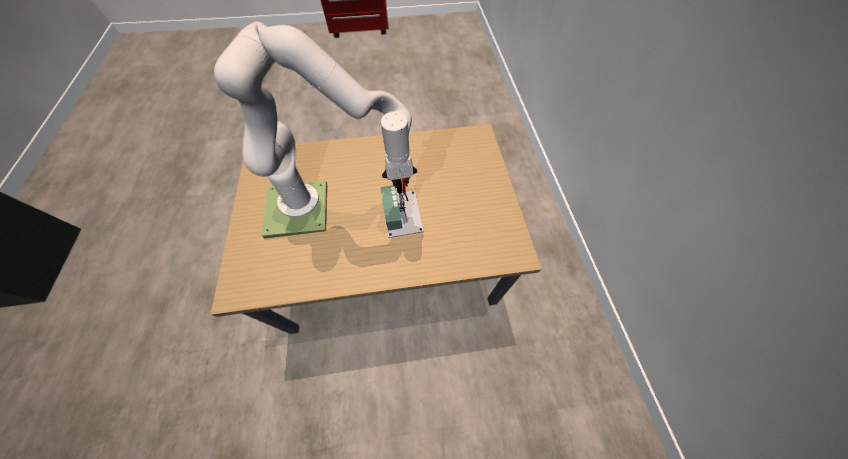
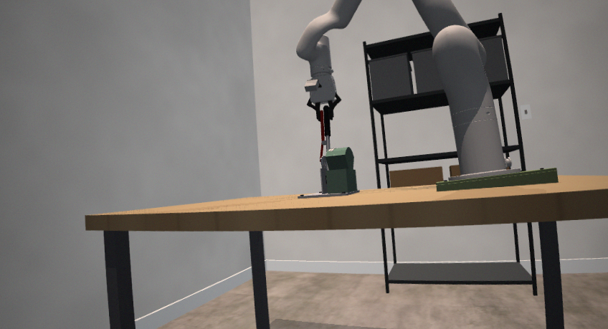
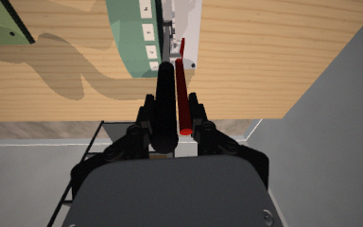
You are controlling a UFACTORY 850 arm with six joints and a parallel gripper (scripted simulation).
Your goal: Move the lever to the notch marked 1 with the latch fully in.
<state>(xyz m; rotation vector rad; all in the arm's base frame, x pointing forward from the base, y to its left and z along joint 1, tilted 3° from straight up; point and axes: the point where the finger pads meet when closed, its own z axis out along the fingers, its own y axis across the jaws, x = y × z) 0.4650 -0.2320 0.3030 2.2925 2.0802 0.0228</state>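
The red bar is 2 cm ahead of my hand, 1 cm to the left of it and 11 cm below it.
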